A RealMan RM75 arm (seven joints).
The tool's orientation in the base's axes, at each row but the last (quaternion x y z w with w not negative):
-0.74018 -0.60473 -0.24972 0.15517
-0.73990 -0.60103 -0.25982 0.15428
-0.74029 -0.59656 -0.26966 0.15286
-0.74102 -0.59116 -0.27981 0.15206
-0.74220 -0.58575 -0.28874 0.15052
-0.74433 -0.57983 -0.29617 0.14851
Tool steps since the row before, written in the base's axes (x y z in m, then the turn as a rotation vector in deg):
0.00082 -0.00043 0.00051 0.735 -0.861 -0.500
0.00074 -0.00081 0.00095 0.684 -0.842 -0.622
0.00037 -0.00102 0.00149 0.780 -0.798 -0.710
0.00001 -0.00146 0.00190 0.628 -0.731 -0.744
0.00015 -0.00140 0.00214 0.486 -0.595 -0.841
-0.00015 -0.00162 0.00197 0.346 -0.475 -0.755
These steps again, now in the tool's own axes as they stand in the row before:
0.00005 0.00093 -0.00050 -0.877 0.869 0.090
-0.00001 0.00098 -0.00107 -0.938 0.805 0.189
0.00010 0.00075 -0.00168 -0.941 0.878 0.305
-0.00002 0.00058 -0.00232 -0.930 0.711 0.334
0.00022 0.00077 -0.00243 -0.903 0.528 0.451
-0.00007 0.00056 -0.00249 -0.778 0.371 0.414

